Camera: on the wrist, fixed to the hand. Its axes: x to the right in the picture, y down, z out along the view.
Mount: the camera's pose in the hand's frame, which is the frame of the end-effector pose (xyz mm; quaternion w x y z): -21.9 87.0 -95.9 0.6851 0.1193 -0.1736 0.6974
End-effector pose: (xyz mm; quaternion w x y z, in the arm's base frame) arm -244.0 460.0 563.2 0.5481 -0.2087 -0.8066 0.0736
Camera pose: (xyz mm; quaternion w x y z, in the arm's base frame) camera -127.2 518.8 551.5 0.2090 -0.6273 -0.4934 0.5651
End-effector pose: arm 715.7 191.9 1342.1 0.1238 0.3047 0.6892 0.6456
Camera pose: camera 701.4 99.4 1434.2 0.2821 -0.8162 -0.3152 -0.3935
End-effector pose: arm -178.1 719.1 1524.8 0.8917 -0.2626 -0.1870 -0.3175
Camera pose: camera -120.2 730.5 1407.5 0.8312 -0.2591 -0.1377 0.4723
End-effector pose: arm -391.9 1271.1 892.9 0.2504 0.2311 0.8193 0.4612
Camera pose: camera -422.0 1237.1 1016.1 0.0354 -0.8396 -0.4117 -0.3527
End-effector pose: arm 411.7 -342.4 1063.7 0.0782 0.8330 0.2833 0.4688
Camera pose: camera 358.5 -439.3 1134.6 0.3235 -0.8589 0.3445 -0.1973
